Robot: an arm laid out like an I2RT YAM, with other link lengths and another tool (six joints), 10 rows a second.
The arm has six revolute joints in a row. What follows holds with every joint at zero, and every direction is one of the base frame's.
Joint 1 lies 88.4 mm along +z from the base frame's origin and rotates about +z.
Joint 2 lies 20.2 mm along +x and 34.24 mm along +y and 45.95 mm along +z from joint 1 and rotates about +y.
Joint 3 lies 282.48 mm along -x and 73.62 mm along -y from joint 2 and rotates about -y.
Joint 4 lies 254.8 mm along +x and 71.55 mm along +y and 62.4 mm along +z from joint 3 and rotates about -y.
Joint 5 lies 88.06 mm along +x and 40.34 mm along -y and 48.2 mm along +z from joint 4 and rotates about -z.
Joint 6 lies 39.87 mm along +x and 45.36 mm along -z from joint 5 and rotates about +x.
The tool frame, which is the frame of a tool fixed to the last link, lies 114 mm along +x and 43 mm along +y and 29 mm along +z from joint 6; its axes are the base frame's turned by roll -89.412, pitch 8.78 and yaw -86.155 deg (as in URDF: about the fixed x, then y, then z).
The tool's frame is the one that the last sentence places.
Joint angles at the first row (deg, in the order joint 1, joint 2, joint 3, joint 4, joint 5, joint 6):
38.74 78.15 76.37 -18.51 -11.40 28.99
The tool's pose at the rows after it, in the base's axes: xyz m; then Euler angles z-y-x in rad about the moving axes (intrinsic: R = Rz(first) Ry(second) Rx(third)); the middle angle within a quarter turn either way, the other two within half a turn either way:
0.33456 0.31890 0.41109 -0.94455 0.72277 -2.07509
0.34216 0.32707 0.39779 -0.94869 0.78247 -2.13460
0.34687 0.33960 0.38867 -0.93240 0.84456 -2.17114
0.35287 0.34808 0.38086 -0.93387 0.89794 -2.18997
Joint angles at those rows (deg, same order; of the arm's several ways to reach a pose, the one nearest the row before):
36.94 80.09 77.50 -22.19 -14.66 28.62
36.13 82.89 77.99 -21.77 -18.77 30.56
36.12 85.72 78.48 -20.09 -22.58 32.75
36.21 87.71 77.99 -17.27 -24.55 35.39

